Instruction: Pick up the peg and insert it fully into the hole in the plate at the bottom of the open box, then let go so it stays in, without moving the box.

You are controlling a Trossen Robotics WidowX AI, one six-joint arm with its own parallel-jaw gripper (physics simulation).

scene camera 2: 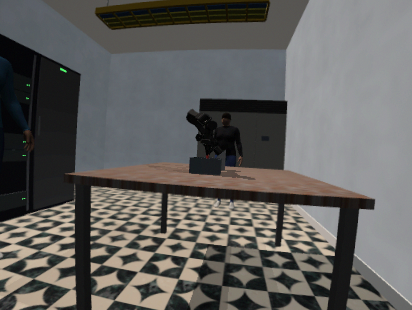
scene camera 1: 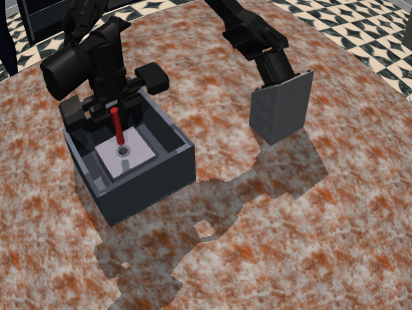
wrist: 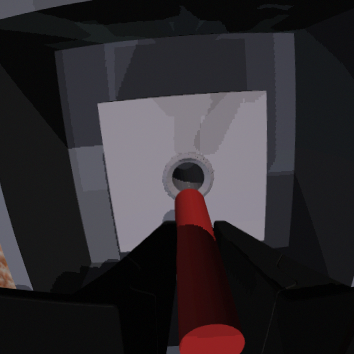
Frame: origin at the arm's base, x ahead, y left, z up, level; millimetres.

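Where they show: gripper, fingertip midpoint: (scene camera 2: 207,155) (scene camera 1: 118,130) (wrist: 194,231); arm's base, origin of the base link: (scene camera 2: 220,153) (scene camera 1: 281,81).
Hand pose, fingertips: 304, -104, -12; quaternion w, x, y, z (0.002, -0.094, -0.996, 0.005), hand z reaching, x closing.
Things, the pixels of their centre, and the offset from my fingertips, as dx, dy, dz. Level surfaces: height alone.
- red peg, body centre: (wrist: 196,248) (scene camera 1: 117,126) +0, +0, +11
- open box, body centre: (wrist: 186,172) (scene camera 1: 124,154) (scene camera 2: 206,165) -2, -3, -66
- pale square plate, body centre: (wrist: 185,166) (scene camera 1: 125,159) -2, -3, -81
- mottled table, its level: dz -115
My gripper (scene camera 1: 117,116) (wrist: 194,231) is shut on the red peg (scene camera 1: 118,127) (wrist: 200,260), its fingers reaching down inside the open box (scene camera 1: 155,182) (scene camera 2: 200,166) (wrist: 82,105). The peg is nearly upright, slightly tilted in scene camera 1. Its lower end is close to the hole (scene camera 1: 123,151) (wrist: 188,175) in the pale square plate (scene camera 1: 139,147) (wrist: 142,135). In the wrist view that end overlaps the near edge of the hole's grey ring, and the hole's dark opening still shows. The gap between peg and plate is hard to judge. In scene camera 2 the box wall hides the plate.
The box walls stand around the fingers. A tall grey block (scene camera 1: 280,110) stands on the mottled table (scene camera 1: 250,240) (scene camera 2: 220,183) to the right of the box, with a black jointed part (scene camera 1: 274,65) above it. A person (scene camera 2: 227,137) stands behind the table.
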